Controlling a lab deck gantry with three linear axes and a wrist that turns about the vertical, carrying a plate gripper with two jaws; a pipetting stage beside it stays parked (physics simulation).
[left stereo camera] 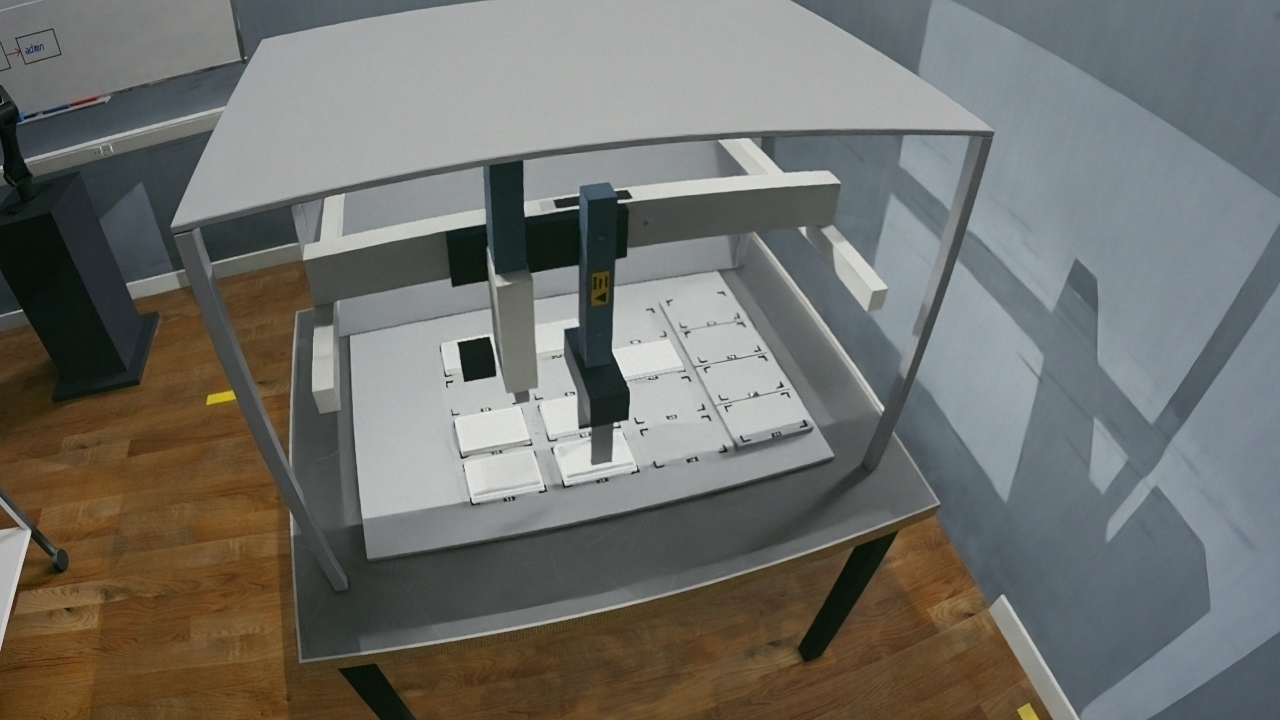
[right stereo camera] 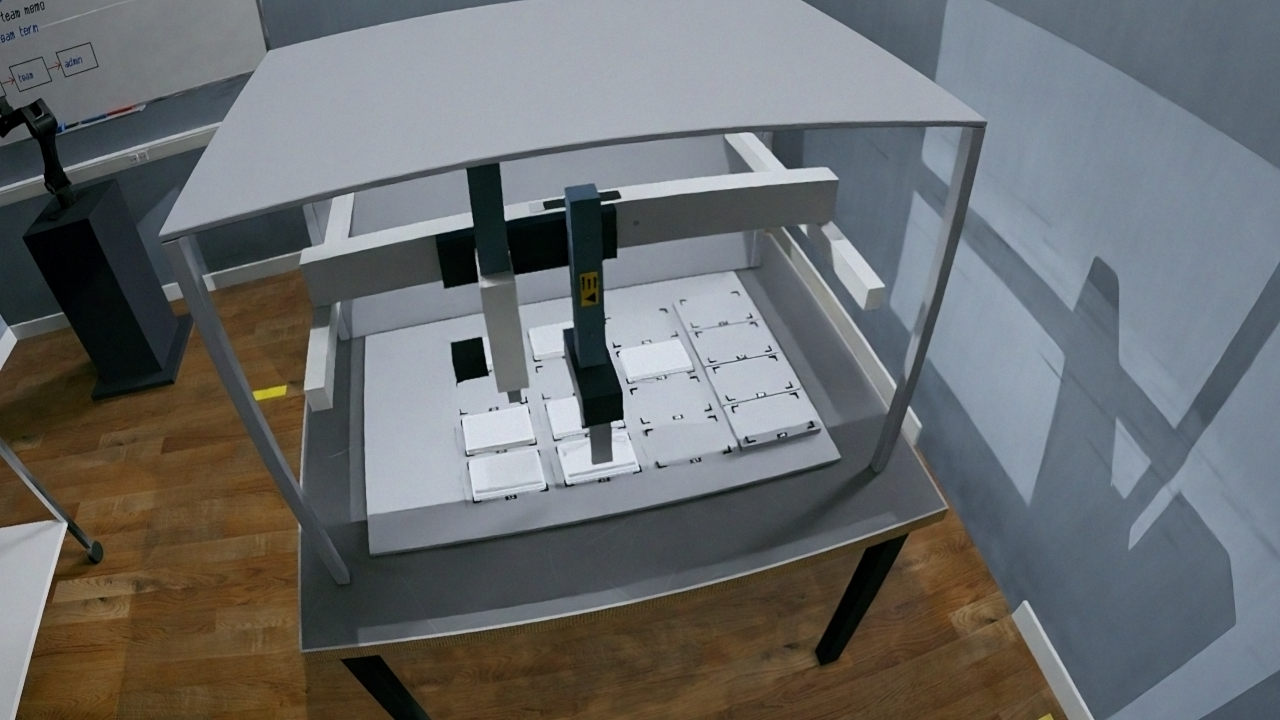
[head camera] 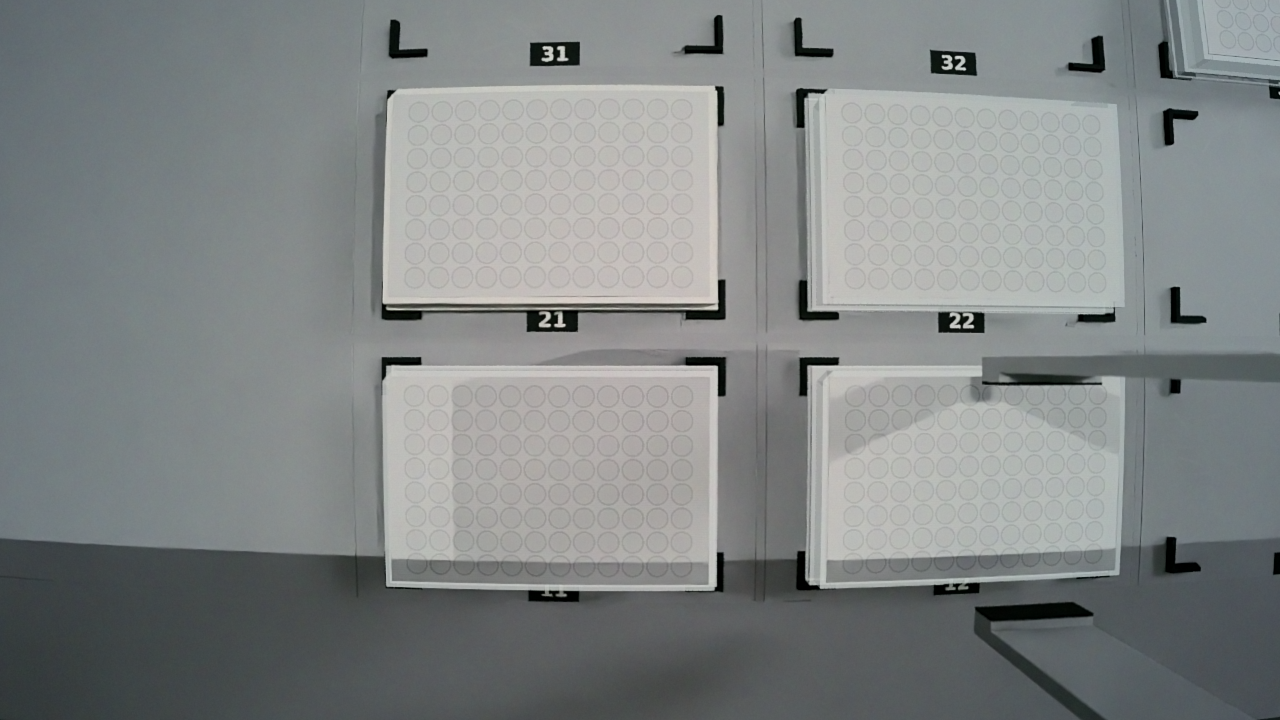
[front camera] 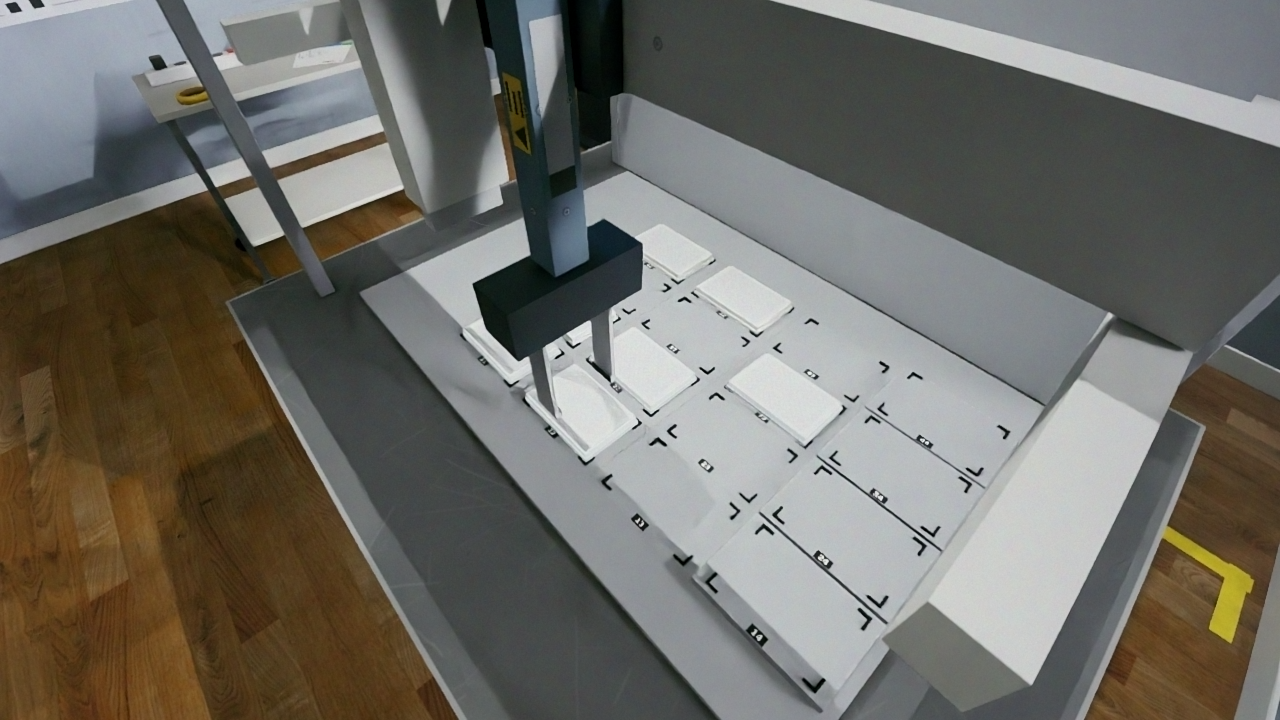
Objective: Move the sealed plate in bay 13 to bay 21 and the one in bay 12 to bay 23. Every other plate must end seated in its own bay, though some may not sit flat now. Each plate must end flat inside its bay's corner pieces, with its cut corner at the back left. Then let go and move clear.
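Observation:
You'd see my gripper in the pictures, and it's there in the left stereo camera view, the right stereo camera view and the front camera view too. Along with the gripper there's a bay 23, a bay 12, a bay 14 and a bay 13.

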